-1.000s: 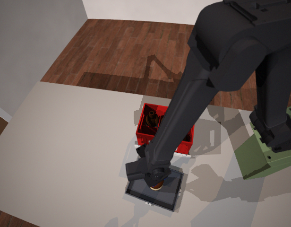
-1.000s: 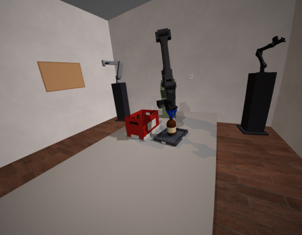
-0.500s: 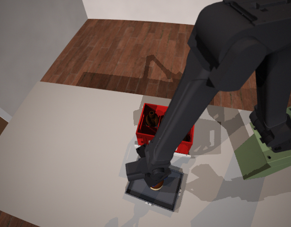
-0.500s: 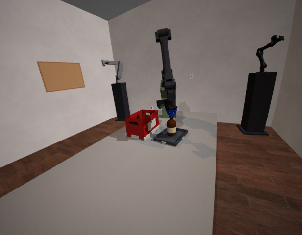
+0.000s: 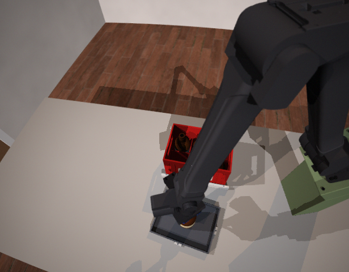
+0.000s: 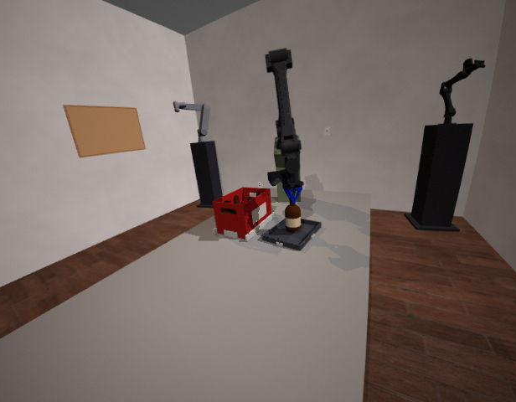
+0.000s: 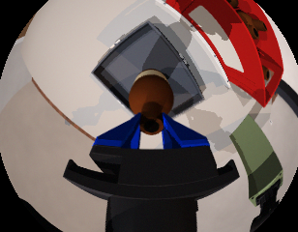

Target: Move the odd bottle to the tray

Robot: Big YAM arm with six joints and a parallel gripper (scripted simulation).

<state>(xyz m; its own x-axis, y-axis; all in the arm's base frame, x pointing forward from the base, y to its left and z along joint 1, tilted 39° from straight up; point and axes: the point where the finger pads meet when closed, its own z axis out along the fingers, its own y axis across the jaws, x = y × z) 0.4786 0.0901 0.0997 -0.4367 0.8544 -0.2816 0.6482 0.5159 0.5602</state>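
My gripper is now 6 cm above the brown bottle. The rest, counted from my hand: dark grey tray 16 cm below; then crate 27 cm to the right, 8 cm below, 5 cm behind.
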